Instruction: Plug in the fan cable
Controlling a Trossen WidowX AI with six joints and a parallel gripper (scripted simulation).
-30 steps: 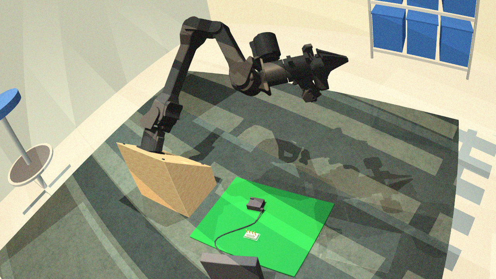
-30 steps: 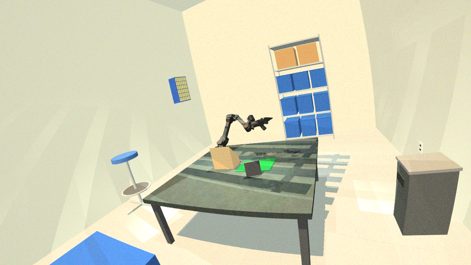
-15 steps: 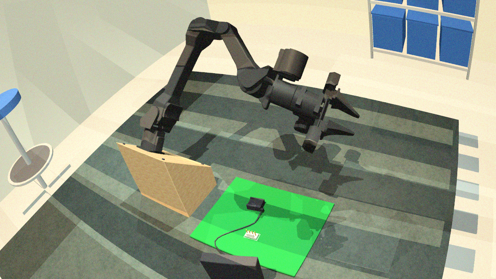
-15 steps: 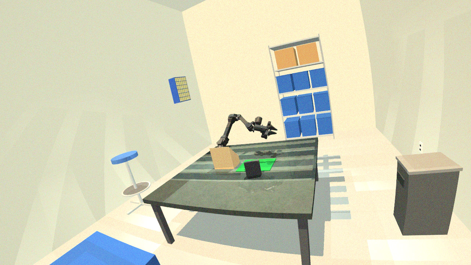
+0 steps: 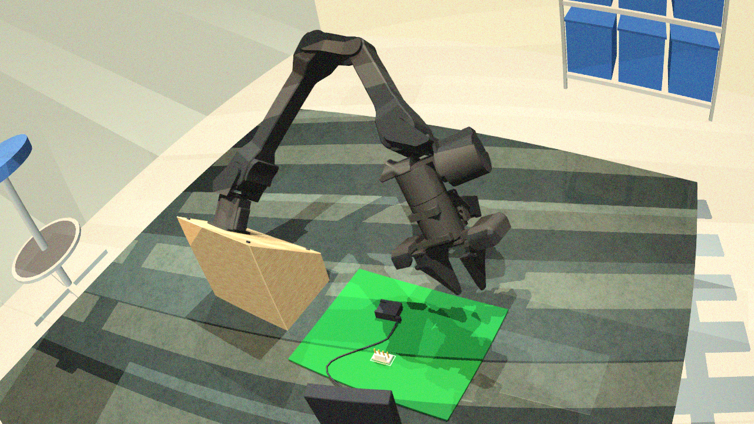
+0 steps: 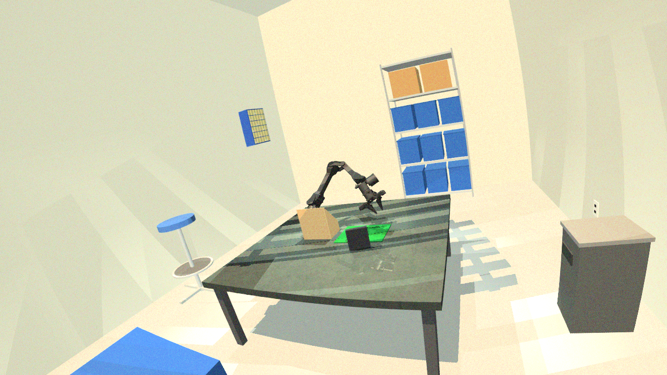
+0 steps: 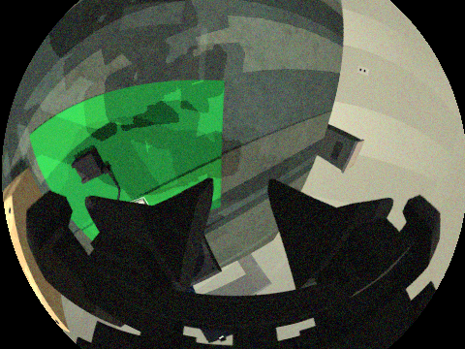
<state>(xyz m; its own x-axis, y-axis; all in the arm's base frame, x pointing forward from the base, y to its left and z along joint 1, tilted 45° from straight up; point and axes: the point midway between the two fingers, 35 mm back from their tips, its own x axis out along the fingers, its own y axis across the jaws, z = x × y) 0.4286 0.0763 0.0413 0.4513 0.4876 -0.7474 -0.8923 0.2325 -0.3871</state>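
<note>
My gripper tip is now 16 cm past the fan plug, 11 cm above it and 1 cm to the left of it. From my gripper tip the other things lie so: dark fan: 23 cm to the right, 6 cm below, 6 cm behind; green board: 13 cm below, 11 cm behind, 5 cm to the right; white four-pin header: 12 cm below, 11 cm behind, 10 cm to the right.
</note>
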